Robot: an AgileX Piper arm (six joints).
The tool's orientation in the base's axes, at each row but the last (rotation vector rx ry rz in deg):
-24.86, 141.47, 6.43
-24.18, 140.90, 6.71
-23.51, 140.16, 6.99
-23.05, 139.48, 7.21
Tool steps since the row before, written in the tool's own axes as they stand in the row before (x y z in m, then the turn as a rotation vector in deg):
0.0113, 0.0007, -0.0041, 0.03, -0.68, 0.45
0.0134, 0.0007, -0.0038, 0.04, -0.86, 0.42
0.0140, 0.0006, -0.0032, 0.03, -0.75, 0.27
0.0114, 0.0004, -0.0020, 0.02, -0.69, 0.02
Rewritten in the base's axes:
-0.0111, -0.0033, -0.0035, 0.46, -0.57, -0.36
-0.0125, -0.0037, -0.0051, 0.49, -0.75, -0.34
-0.0125, -0.0037, -0.0061, 0.38, -0.67, -0.22
-0.0097, -0.0029, -0.0056, 0.22, -0.66, -0.02

